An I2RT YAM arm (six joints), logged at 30 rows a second.
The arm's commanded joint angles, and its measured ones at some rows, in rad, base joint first. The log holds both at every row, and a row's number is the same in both.
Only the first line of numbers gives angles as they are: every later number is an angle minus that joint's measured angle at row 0.
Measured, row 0:
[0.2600 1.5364 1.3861 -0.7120 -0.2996 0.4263]
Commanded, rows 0 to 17:
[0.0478 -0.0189 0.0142 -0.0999 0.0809 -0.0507]
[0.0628 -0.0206 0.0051 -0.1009 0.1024 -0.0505]
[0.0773 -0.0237 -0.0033 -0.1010 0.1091 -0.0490]
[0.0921 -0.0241 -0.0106 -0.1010 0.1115 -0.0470]
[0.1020 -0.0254 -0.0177 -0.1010 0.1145 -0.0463]
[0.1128 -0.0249 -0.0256 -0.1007 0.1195 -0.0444]
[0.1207 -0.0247 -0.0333 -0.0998 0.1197 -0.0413]
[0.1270 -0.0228 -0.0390 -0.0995 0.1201 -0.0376]
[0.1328 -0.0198 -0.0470 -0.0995 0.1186 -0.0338]
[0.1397 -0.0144 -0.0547 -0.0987 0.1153 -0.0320]
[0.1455 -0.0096 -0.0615 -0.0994 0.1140 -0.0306]
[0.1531 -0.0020 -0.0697 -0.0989 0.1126 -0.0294]
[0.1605 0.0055 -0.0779 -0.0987 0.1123 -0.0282]
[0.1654 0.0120 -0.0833 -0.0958 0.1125 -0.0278]
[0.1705 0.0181 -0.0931 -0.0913 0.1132 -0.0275]
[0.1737 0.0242 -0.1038 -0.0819 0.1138 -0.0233]
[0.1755 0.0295 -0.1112 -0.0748 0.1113 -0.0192]
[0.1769 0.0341 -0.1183 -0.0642 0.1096 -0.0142]
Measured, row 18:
[0.1678 0.0076 -0.0912 -0.0641 0.0938 -0.0225]
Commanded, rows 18 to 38:
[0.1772 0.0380 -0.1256 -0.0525 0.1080 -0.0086]
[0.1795 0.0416 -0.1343 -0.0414 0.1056 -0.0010]
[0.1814 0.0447 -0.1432 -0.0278 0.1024 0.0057]
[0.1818 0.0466 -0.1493 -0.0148 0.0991 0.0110]
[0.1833 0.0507 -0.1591 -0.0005 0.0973 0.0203]
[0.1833 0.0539 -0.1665 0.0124 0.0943 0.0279]
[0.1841 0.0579 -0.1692 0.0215 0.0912 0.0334]
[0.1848 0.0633 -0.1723 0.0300 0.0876 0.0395]
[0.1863 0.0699 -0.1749 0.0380 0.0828 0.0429]
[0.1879 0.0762 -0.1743 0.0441 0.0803 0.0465]
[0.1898 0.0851 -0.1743 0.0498 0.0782 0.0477]
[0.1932 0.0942 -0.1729 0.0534 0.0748 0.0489]
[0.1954 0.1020 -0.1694 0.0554 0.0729 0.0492]
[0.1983 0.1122 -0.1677 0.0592 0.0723 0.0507]
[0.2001 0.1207 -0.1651 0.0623 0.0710 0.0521]
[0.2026 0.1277 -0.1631 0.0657 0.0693 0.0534]
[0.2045 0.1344 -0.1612 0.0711 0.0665 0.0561]
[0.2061 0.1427 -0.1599 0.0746 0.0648 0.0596]
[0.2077 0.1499 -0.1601 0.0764 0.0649 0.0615]
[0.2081 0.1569 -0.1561 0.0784 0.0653 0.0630]
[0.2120 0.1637 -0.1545 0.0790 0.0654 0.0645]
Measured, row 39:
[0.2033 0.1457 -0.1660 0.0599 0.0778 0.0458]
